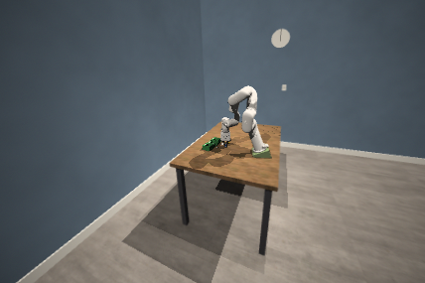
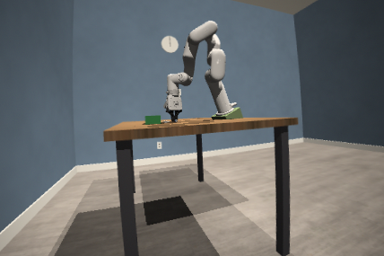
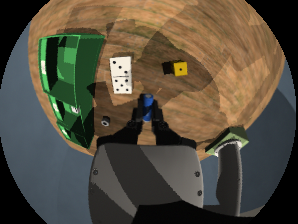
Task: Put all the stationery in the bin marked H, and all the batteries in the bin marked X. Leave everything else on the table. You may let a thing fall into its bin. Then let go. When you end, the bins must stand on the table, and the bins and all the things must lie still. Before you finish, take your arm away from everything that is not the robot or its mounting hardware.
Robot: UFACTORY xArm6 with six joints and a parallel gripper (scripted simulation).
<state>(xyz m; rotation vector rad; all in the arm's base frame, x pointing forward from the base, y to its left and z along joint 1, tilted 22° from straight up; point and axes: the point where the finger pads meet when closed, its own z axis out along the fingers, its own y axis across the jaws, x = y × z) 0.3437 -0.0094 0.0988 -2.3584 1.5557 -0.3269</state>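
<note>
My hand is 130 mm short of the dark cylinder, 130 mm to the right of it and 10 mm above it. Also, from my hand: blue battery (20 mm below); pale patterned piece (50 mm ahead, 30 mm to the right, 20 mm below); small yellow thing (80 mm to the right, 10 mm below).
</note>
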